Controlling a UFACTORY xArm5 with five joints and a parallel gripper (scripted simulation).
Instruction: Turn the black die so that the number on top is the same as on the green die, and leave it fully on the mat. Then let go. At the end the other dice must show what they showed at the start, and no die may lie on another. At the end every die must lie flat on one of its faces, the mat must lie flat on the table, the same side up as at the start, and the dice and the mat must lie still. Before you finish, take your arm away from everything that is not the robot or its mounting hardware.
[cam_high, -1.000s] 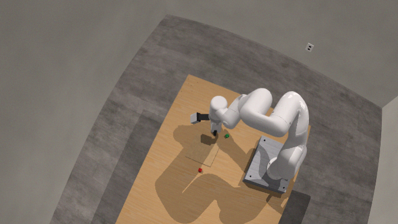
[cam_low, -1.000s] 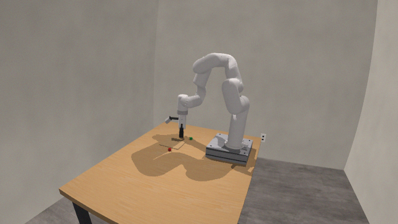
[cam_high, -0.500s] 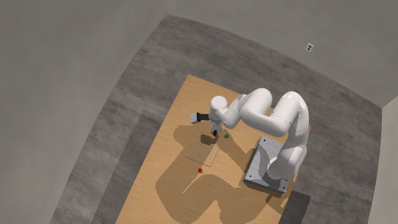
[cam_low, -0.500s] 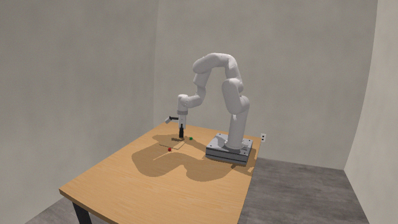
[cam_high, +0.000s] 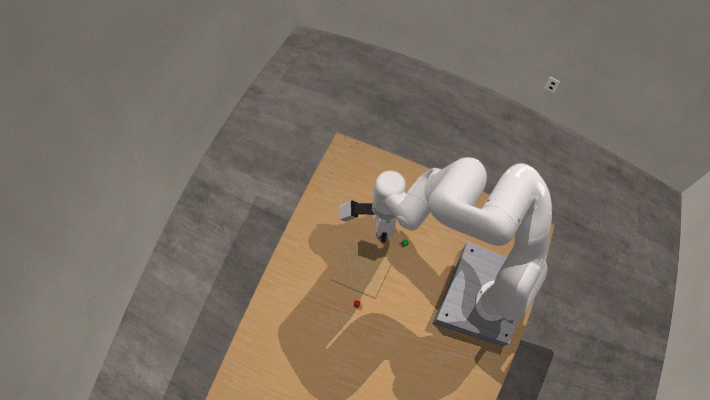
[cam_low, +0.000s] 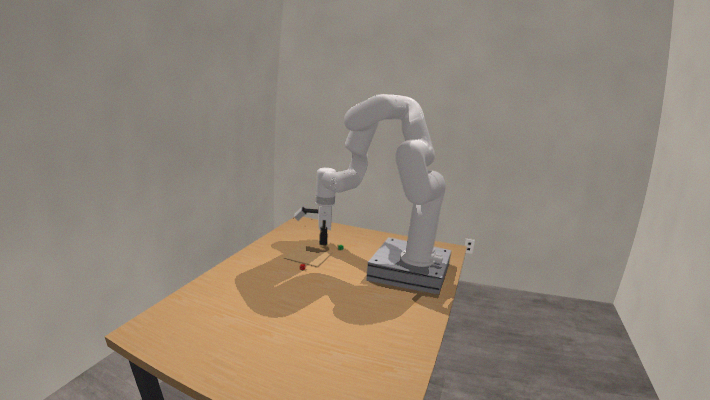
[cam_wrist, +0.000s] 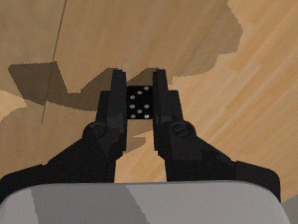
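The tan mat lies 12 cm to the left of my hand, 2 cm below it and 1 cm behind it. From my hand the other things lie so: red die: 23 cm to the left, 6 cm behind, 2 cm below; then black die: 1 cm below, 1 cm behind; then green die: 8 cm behind, 2 cm below, 1 cm to the right.
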